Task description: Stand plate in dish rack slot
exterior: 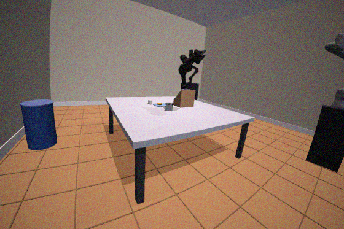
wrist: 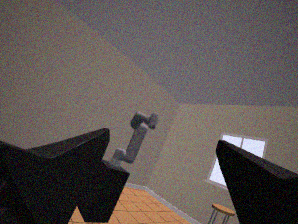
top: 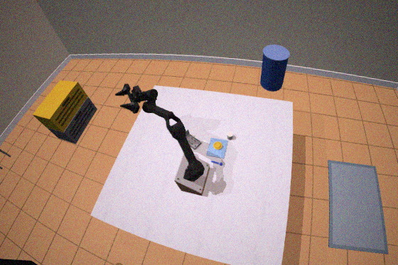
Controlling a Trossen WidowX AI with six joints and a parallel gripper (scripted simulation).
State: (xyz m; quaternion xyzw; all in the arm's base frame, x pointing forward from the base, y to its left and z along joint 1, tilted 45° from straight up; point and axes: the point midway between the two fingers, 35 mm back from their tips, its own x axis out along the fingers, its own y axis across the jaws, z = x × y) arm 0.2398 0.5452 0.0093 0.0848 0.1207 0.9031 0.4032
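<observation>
Right now the yellow plate is 560 mm below my gripper tip, 510 mm to the right of it and 110 mm ahead of it. Round my gripper tip: blue spoon (570 mm below, 540 mm to the right, 20 mm behind); then grey dish rack (550 mm below, 320 mm to the right, 120 mm ahead); then light blue mat (570 mm below, 510 mm to the right, 100 mm ahead).
</observation>
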